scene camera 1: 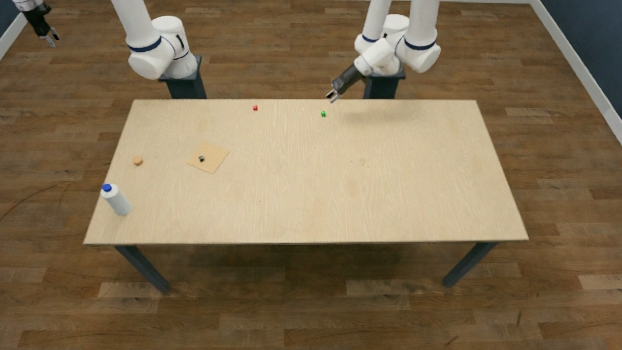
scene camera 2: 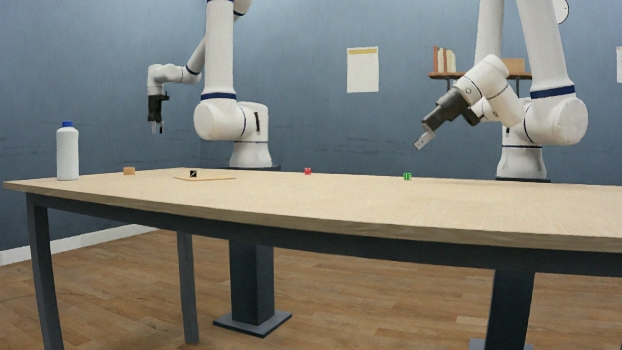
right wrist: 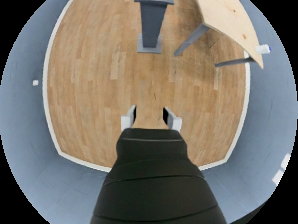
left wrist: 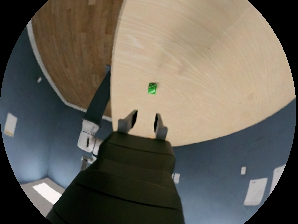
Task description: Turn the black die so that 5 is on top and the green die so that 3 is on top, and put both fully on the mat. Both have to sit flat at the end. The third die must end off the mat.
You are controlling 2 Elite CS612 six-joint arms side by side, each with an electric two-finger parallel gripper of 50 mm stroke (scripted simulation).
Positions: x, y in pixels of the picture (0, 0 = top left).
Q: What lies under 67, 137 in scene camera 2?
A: A white bottle.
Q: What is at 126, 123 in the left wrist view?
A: My left gripper.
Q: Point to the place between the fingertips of my right gripper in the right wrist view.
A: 149, 111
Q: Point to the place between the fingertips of my left gripper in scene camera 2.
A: At 415, 146
